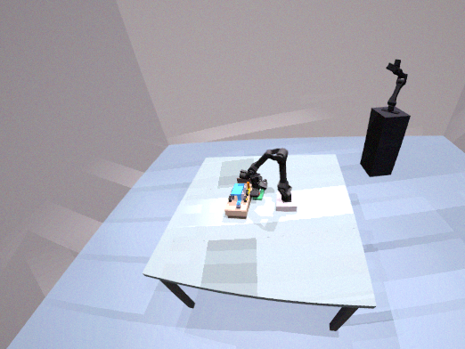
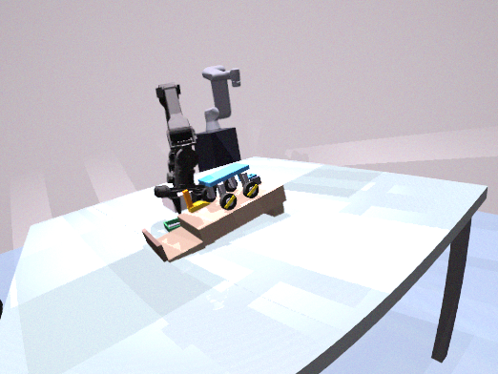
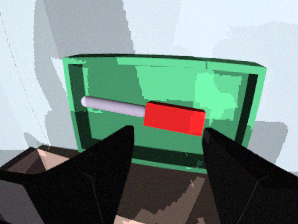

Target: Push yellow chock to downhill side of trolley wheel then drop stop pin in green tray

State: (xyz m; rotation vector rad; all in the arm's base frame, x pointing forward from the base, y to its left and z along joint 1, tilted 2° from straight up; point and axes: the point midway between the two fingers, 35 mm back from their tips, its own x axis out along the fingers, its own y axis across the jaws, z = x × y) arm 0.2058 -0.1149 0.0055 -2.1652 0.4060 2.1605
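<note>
The red-headed stop pin is 10 mm behind my gripper tip, 20 mm to the right of it and 20 mm below it. The rest, counted from my gripper tip: wooden ramp (130 mm ahead, 80 mm to the left, 20 mm above); then green tray (10 mm behind, 10 mm to the right, 40 mm below); then yellow chock (70 mm ahead, 10 mm to the left, 50 mm above).
</note>
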